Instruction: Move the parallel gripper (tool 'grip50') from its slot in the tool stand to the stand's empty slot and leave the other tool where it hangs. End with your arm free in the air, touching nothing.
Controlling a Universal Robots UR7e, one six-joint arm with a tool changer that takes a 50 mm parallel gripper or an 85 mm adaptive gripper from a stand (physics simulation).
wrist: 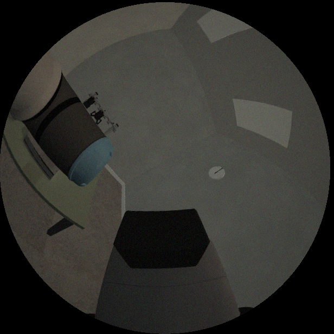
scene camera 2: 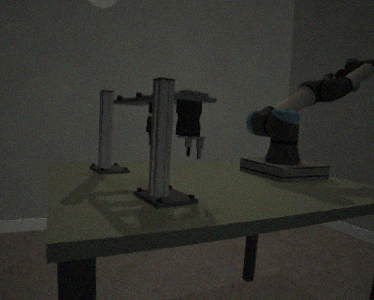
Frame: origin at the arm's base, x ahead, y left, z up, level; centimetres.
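Seen in the pictures: hand, tool point: (scene camera 2: 325, 79); arm's base, link origin: (scene camera 2: 282, 162).
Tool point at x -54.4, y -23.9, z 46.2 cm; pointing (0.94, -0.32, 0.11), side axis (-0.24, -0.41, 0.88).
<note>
Pixels of each thing's top centre, then the offset from my tool point to it. "*": a spot on its surface instead. Level surfaces: height alone.
- tool, surface spot: (scene camera 2: 149, 124) * dx +114.0, dy +17.0, dz -32.9 cm
- table, surface height: dz -52.4 cm
- stand's far post, surface spot: (scene camera 2: 105, 131) * dx +127.3, dy +3.6, dz -36.5 cm
The parallel gripper (scene camera 2: 189, 119) hangs near the front post of the tool stand (scene camera 2: 162, 137) (wrist: 112, 128) in the scene view, upright, with its two fingers pointing down and a gap between them. The other tool (scene camera 2: 149, 124) hangs farther back, mostly hidden behind the front post. The stand also shows small in the wrist view, where its slots are too small to tell apart. The far part of the rail shows no tool hanging from it. The arm reaches out of the scene view at the right, away from the stand; no gripper fingers show at its end in the wrist view.
The robot base (scene camera 2: 284, 168) stands on the table (scene camera 2: 225, 200) to the right of the stand. The stand's far post (scene camera 2: 105, 131) is at the left. In the wrist view, the arm's own dark link (wrist: 65, 127) with a blue cap is at the left.
</note>
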